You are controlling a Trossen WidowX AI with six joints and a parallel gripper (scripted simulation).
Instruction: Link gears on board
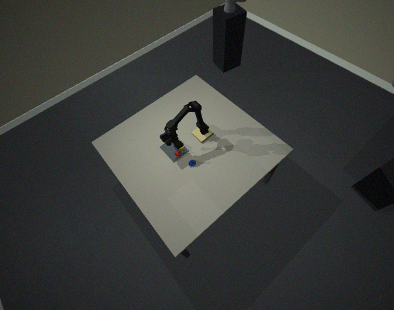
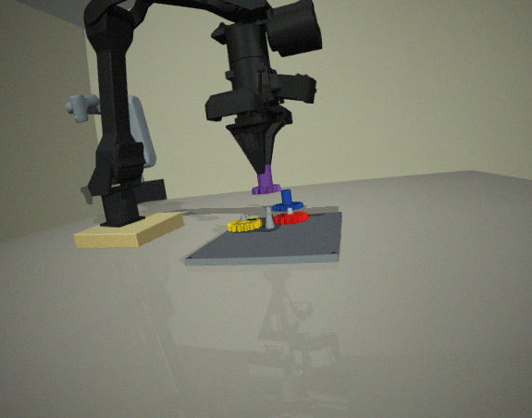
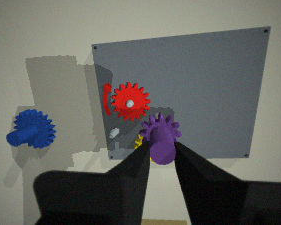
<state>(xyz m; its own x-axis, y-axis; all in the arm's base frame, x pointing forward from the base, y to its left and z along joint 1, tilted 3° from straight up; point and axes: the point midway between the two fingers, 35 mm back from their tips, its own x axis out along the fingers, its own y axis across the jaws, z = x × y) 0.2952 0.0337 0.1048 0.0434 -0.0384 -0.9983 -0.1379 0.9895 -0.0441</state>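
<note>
My gripper tip is 7 cm above the red gear, 4 cm to the right of it and 2 cm short of it. Round my gripper tip: yellow gear: 7 cm below, 4 cm behind; then purple gear: 1 cm below; then red arrow: 8 cm below, 7 cm to the left, 2 cm ahead.
</note>
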